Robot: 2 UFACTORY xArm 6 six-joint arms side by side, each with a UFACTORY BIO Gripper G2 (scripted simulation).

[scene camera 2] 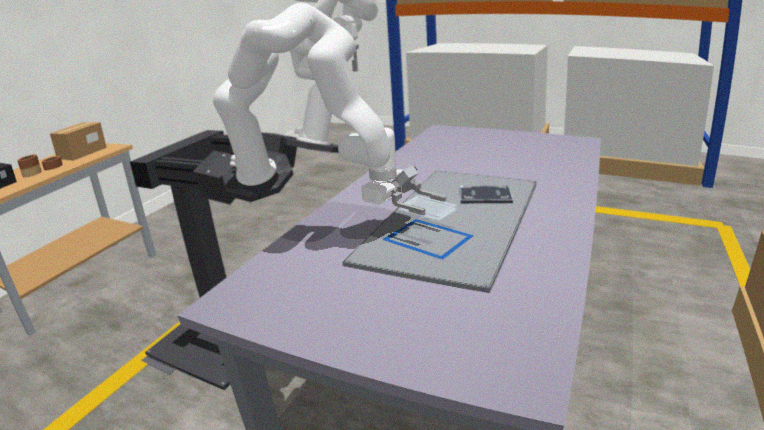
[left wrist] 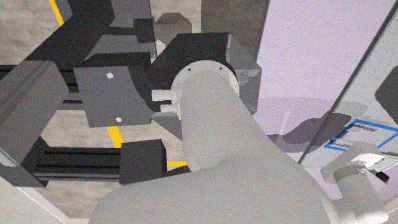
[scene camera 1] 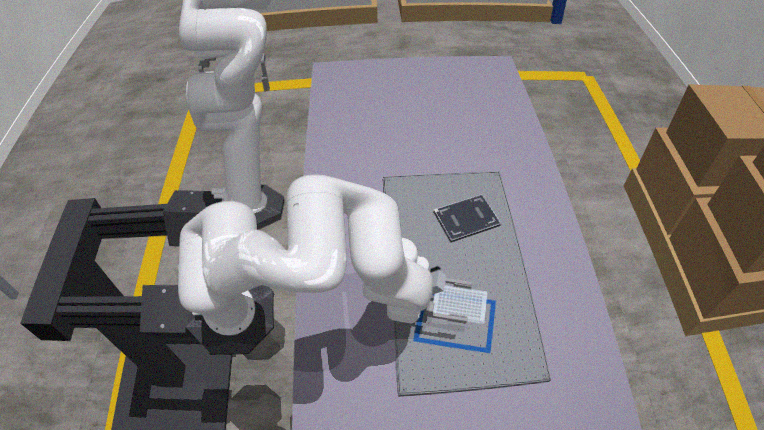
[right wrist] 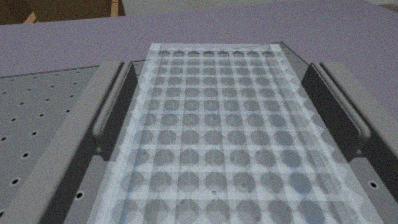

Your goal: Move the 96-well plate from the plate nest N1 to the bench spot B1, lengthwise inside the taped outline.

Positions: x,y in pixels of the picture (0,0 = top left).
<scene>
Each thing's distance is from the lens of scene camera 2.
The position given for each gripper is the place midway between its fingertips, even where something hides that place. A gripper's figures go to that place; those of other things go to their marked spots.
right gripper [scene camera 2: 434,206]: 125 cm
clear 96-well plate [scene camera 2: 435,210]: 123 cm
</scene>
